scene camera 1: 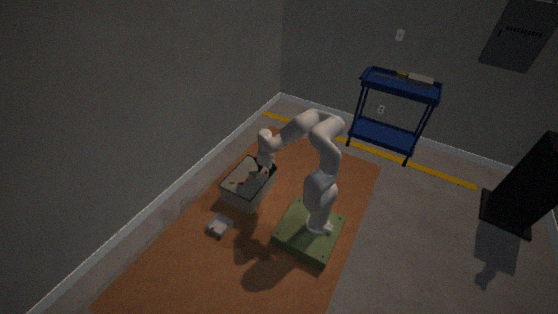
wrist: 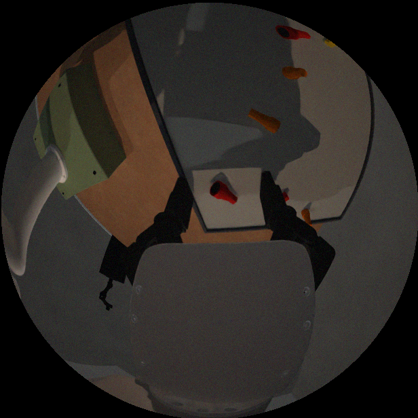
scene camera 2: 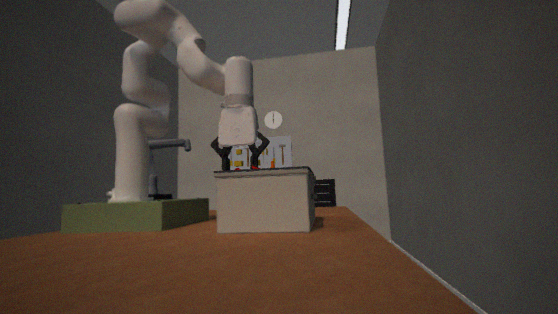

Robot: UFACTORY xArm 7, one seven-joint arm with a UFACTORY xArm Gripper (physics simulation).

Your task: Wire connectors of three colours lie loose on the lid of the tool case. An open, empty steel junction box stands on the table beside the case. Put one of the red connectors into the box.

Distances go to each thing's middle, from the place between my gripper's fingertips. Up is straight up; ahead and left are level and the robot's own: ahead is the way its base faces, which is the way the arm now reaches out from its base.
Scene:
My hand is 70 mm short of the pale tool case [scene camera 2: 270, 200], 80 mm to the right of it and 70 mm above it.

